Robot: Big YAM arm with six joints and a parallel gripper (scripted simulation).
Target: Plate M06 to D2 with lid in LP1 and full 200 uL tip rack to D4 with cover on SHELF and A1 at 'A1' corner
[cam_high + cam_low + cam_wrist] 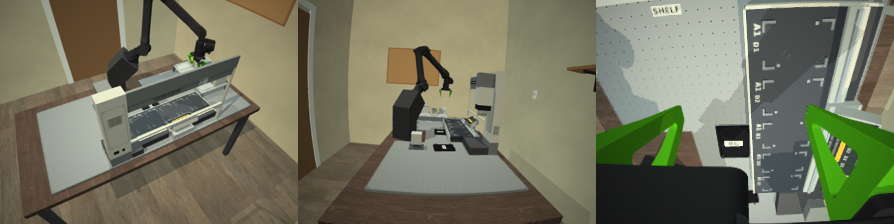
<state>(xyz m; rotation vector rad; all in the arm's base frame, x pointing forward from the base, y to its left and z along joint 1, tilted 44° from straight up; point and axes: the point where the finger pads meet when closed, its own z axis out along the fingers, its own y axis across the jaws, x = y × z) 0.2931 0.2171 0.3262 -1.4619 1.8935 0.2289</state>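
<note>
Now: the yellow-framed tip rack 280 mm to the left of my hand, 210 mm below it and 90 mm behind it. The rest, counted from my hand: shelf unit: 260 mm below, 230 mm to the left, 150 mm behind; then cream item: 240 mm below, 160 mm to the left, 100 mm behind; then shelf label: 310 mm below, 160 mm behind, 60 mm to the left.
</note>
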